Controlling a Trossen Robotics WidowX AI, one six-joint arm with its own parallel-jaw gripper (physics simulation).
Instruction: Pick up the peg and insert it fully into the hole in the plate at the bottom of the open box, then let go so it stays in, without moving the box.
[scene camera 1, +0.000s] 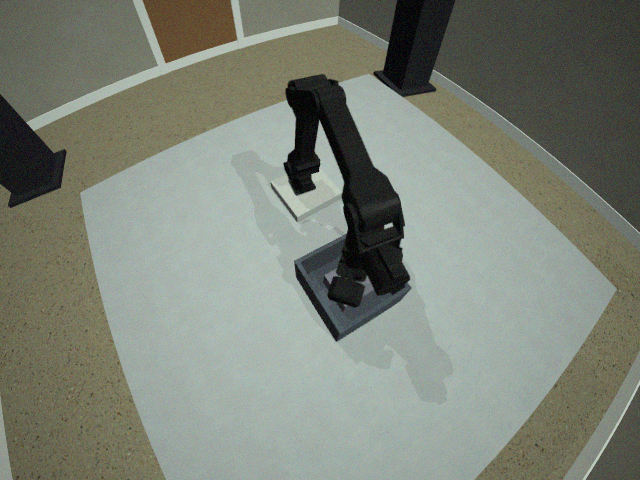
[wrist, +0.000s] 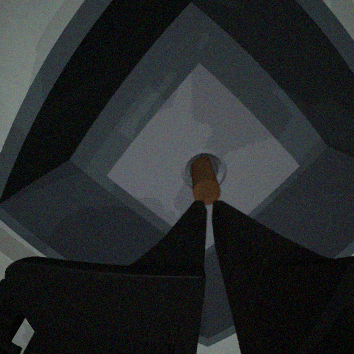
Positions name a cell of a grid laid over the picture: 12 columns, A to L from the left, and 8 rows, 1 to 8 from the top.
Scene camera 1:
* my gripper: G5
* grey box: F5
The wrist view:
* my gripper: H5
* brown peg: G5
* light grey plate: G3
